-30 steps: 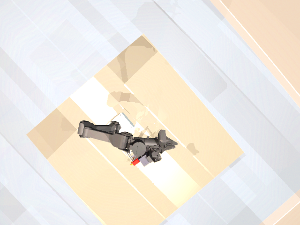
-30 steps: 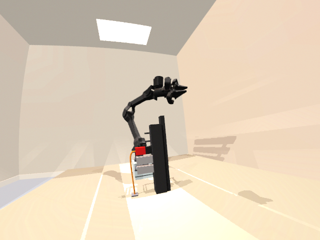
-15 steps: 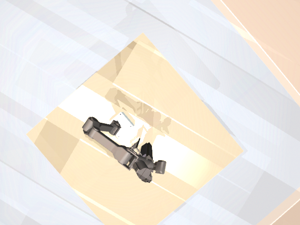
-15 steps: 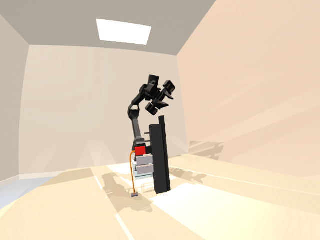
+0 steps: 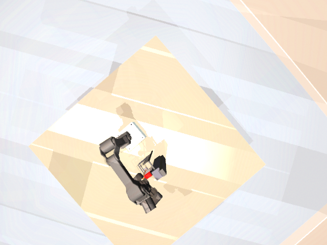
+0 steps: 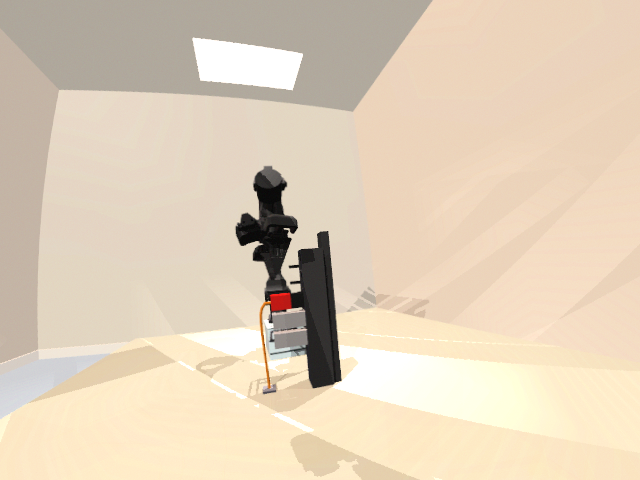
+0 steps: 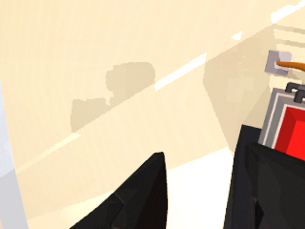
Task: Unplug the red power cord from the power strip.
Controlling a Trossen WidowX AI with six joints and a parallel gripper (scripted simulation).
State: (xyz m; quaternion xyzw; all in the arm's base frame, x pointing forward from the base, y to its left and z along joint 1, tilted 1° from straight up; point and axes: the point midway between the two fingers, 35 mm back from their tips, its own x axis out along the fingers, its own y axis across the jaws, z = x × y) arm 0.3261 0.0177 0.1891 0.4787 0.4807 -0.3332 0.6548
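Now: the red plug 6 cm behind my gripper tip, 2 cm to the left of it and 5 cm below it.
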